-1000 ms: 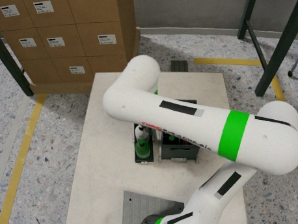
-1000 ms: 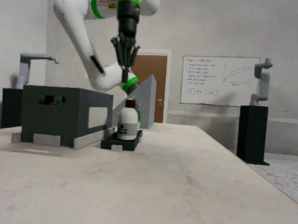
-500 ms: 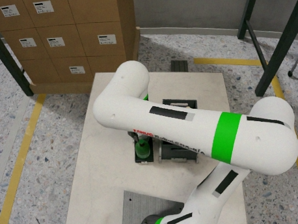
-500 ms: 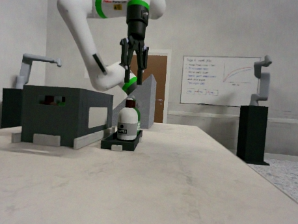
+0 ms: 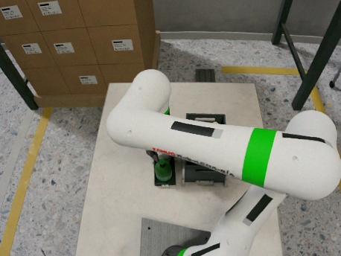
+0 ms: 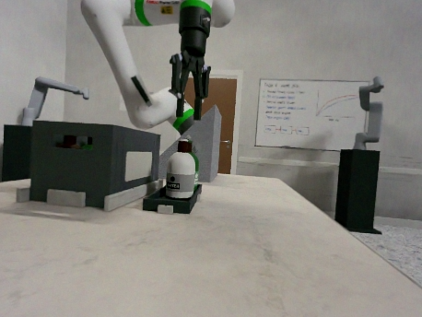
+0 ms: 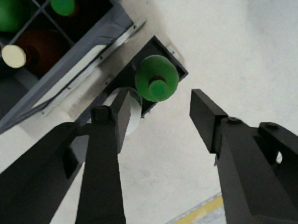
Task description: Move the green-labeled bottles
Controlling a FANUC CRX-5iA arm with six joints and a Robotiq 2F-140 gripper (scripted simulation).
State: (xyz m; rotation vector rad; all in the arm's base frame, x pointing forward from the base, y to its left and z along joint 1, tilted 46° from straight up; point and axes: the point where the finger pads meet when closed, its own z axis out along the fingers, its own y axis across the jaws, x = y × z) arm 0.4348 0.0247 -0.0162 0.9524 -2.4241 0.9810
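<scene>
Now: hand 17 cm above the white-labeled bottle and 9 cm short of it. Round my hand: dark crate (20 cm to the right, 17 cm below, 9 cm ahead); then dark tray (24 cm below, 9 cm ahead).
</scene>
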